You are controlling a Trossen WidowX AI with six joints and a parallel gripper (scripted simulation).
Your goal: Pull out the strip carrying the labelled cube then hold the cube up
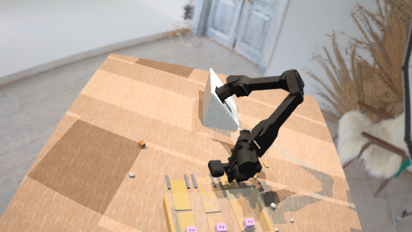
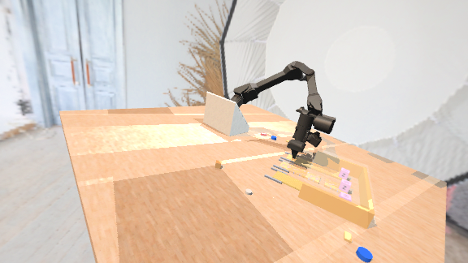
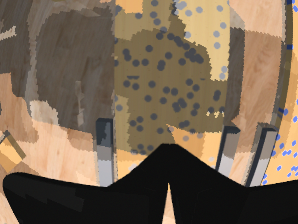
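My gripper tip is now 80 mm short of the strip and 40 mm to the right of it. The rest, counted from my gripper tip: small grey cube: 70 mm ahead, 170 mm to the left; grey disc: 90 mm ahead, 340 mm to the right; small orange cube: 70 mm behind, 350 mm to the right.
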